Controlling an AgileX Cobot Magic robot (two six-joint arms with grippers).
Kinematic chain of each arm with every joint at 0, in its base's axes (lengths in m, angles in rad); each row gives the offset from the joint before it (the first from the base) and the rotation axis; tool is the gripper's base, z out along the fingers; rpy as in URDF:
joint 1: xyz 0 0 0.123 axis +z
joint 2: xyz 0 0 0 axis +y
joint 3: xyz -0.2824 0 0.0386 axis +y
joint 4: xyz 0.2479 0 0.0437 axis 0.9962 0 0.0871
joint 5: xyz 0 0 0 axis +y
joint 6: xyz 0.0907 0 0.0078 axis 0.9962 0 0.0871
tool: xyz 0 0 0 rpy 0 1.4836 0
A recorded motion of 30 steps. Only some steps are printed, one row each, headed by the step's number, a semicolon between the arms.
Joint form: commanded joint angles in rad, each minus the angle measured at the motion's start. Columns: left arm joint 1, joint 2, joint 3, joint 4, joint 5, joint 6; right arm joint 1, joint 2, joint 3, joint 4, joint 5, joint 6.
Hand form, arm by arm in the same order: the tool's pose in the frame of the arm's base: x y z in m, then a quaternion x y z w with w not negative. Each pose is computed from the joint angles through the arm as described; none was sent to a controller.
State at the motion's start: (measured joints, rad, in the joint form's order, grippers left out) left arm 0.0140 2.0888 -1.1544 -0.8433 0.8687 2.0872; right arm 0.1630 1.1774 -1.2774 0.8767 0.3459 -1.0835
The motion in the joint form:
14: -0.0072 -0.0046 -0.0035 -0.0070 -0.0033 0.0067; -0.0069 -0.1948 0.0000 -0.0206 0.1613 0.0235
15: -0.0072 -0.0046 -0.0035 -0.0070 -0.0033 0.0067; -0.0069 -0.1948 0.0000 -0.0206 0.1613 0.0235
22: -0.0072 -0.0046 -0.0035 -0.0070 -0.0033 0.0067; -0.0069 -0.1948 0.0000 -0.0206 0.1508 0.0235
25: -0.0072 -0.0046 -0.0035 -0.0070 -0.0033 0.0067; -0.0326 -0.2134 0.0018 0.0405 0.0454 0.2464
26: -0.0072 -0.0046 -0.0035 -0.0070 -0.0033 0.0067; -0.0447 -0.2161 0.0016 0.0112 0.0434 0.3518
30: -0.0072 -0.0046 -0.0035 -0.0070 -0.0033 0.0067; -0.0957 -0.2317 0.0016 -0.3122 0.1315 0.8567
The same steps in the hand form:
14: 0.3618 -0.0497 0.1037 0.64070 0.70605 -0.19971 0.22608; 0.1771 0.0618 0.4959 -0.27590 0.63926 0.08912 0.71224
15: 0.3618 -0.0497 0.1037 0.64070 0.70605 -0.19971 0.22608; 0.1771 0.0618 0.4959 -0.27590 0.63926 0.08912 0.71224
22: 0.3618 -0.0497 0.1037 0.64070 0.70605 -0.19971 0.22608; 0.1774 0.0612 0.4966 -0.27240 0.63783 0.08690 0.71513
25: 0.3618 -0.0497 0.1037 0.64070 0.70605 -0.19971 0.22608; 0.1739 0.0507 0.5077 -0.14467 0.63753 0.16387 0.73876
26: 0.3618 -0.0497 0.1037 0.64070 0.70605 -0.19971 0.22608; 0.1738 0.0477 0.5077 -0.11293 0.64545 0.18475 0.73247
30: 0.3618 -0.0497 0.1037 0.64070 0.70605 -0.19971 0.22608; 0.1727 0.0341 0.4966 -0.01108 0.70521 0.20947 0.67725

